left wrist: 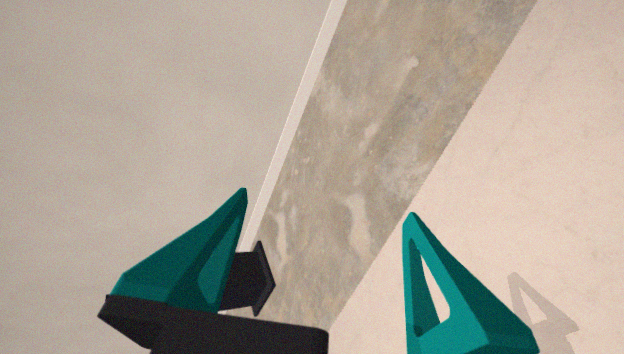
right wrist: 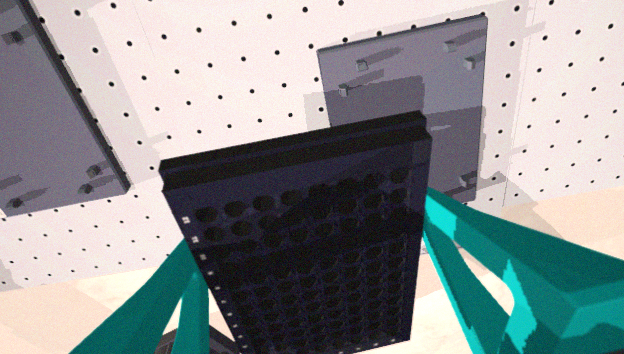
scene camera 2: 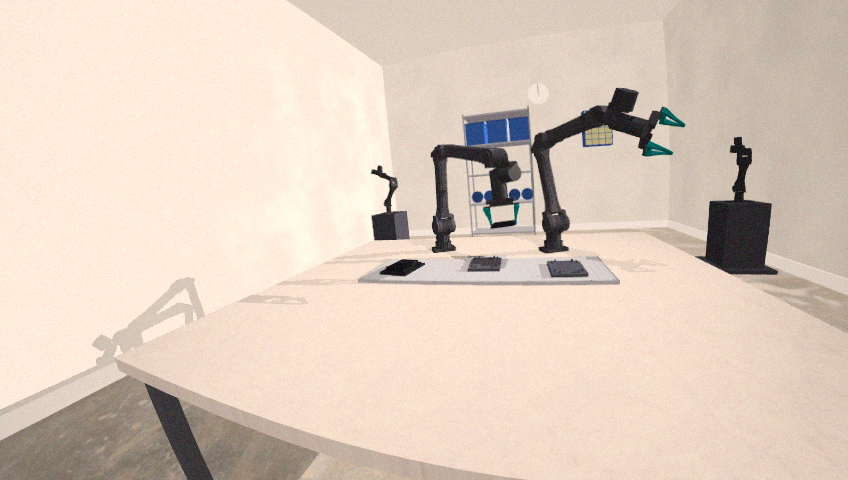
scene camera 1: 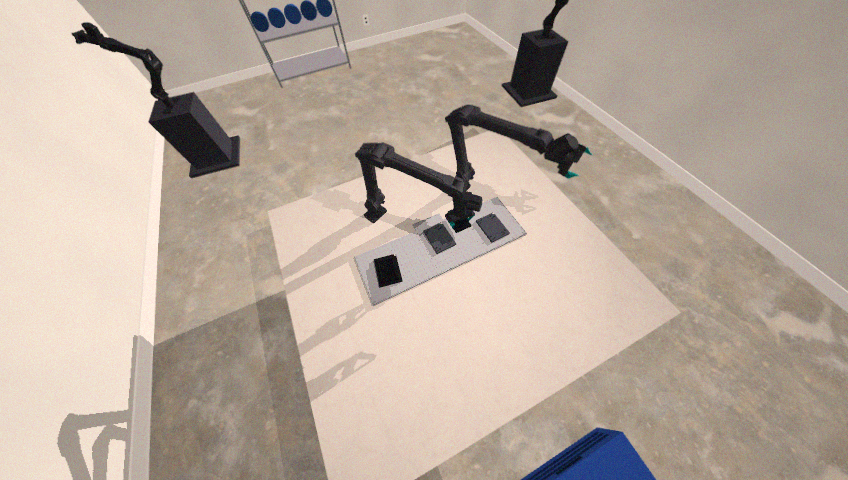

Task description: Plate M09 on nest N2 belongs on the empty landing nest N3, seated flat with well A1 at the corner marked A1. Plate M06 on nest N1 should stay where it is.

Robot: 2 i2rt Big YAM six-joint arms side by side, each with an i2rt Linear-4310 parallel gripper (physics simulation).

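My right gripper (scene camera 1: 461, 222) (scene camera 2: 502, 223) (right wrist: 307, 219) is shut on the long sides of black well plate M09 (scene camera 1: 462, 226) (scene camera 2: 504, 224) (right wrist: 325, 250), in the air above the board. Tiny marks run along its left edge in the right wrist view. Grey nest N3 (scene camera 1: 439, 237) (scene camera 2: 484, 263) (right wrist: 450, 85), mid-board, is empty and partly behind the plate in the right wrist view. Nest N2 (scene camera 1: 492, 227) (scene camera 2: 567, 268) (right wrist: 45, 115) is empty. Plate M06 (scene camera 1: 387, 270) (scene camera 2: 403, 267) covers N1. Corner lettering is unreadable. My left gripper (scene camera 1: 581, 162) (scene camera 2: 677, 139) (left wrist: 327, 206) is open, raised, empty.
The white pegboard (scene camera 1: 410, 262) (scene camera 2: 452, 276) (right wrist: 225, 75) carries all three nests on the pale table (scene camera 1: 476, 356) (scene camera 2: 476, 368). Low pegs stand near the nest corners. The left arm reaches out at the right of both scene views, away from the board.
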